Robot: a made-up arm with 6 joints.
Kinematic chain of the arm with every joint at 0, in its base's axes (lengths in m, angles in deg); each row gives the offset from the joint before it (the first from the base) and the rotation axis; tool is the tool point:
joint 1: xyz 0 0 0.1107 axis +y
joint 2: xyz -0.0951 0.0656 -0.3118 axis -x
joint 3: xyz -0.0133 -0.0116 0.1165 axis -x
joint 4: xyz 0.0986 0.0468 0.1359 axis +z
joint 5: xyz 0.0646 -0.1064 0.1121 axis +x
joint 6: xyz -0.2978 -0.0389 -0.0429 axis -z
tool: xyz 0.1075 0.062 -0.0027
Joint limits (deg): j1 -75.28..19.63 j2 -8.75..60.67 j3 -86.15..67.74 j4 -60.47..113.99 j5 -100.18..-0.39 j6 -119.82..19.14
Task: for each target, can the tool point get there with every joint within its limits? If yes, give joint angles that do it. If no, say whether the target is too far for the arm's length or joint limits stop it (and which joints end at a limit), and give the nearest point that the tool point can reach.
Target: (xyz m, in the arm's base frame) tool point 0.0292 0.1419 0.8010
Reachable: no: joint limits stop it (at a limit: joint 4, joint 5, joint 6) | nearest point 0.0123 0.1219 0.4023 | short by 0.400 m
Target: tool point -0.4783 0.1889 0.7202
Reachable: no: joint limits stop it (at a limit: joint 1, joint 5, joint 6) | nearest point -0.2629 0.1418 0.3492 | short by 0.432 m
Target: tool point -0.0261 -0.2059 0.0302
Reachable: yes | joints -58.45 -0.93 -1.51 65.76 -15.71 -92.93
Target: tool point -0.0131 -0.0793 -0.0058
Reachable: yes | joints -40.36 35.99 -63.58 17.45 -59.02 3.28
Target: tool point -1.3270 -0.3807 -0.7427
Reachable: no: too far | nearest point -0.4956 0.1785 -0.3475 | short by 1.077 m
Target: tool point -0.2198 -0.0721 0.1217
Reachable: yes | joints -11.95 -2.92 27.47 24.20 -92.33 -88.36
